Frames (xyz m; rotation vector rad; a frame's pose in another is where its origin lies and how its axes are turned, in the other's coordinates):
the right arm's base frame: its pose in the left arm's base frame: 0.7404 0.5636 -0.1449 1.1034 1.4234 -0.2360
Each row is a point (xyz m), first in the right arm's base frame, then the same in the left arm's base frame.
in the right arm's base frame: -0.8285 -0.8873 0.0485
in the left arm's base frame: -0.0430 -0.3186 0.1449
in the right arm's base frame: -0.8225 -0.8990 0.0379
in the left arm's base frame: -0.0572 -0.3143 0.1366
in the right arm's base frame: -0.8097 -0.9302 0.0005
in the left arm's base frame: -0.1016 -0.2978 0.1195
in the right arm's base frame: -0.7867 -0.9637 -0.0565
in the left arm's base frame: -0.1584 -0.2638 0.0970
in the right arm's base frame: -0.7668 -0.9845 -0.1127
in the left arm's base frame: -0.2062 -0.2251 0.0827
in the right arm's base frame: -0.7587 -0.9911 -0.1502
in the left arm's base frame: -0.2340 -0.1979 0.0811
